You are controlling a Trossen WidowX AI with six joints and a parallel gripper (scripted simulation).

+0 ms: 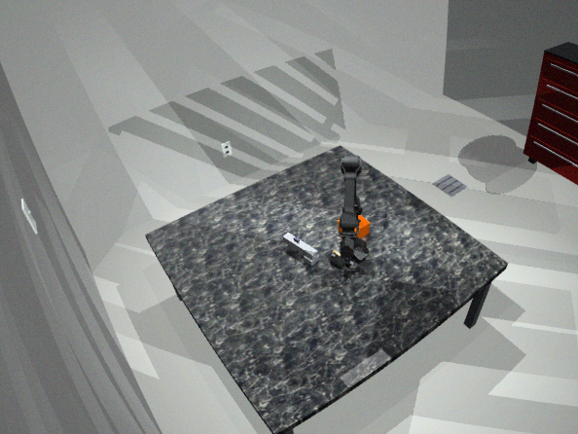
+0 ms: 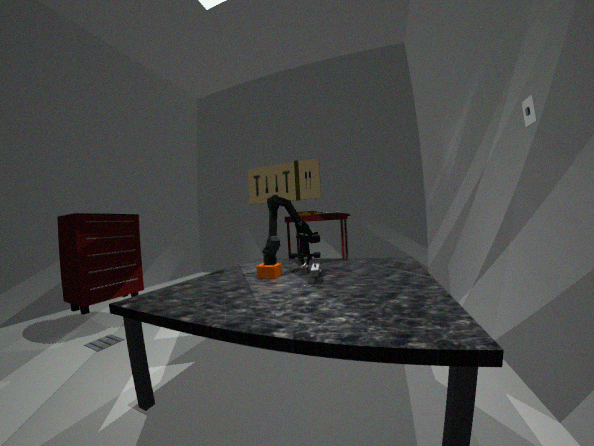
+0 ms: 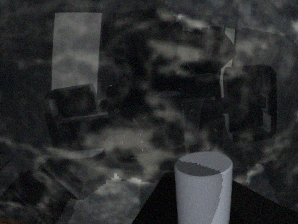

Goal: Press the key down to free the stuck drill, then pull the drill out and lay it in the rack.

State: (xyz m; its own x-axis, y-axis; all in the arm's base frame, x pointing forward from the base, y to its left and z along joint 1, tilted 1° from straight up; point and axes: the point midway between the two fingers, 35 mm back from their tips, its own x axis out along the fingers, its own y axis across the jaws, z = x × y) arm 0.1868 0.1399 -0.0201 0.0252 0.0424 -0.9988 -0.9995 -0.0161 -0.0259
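The dark block is 50 mm to the right of my gripper tip and 10 mm above it. From my gripper tip the other things lie so: dark key: 80 mm ahead, 240 mm to the right, 40 mm above; then grey metal block: 80 mm ahead, 220 mm to the right, 30 mm above.
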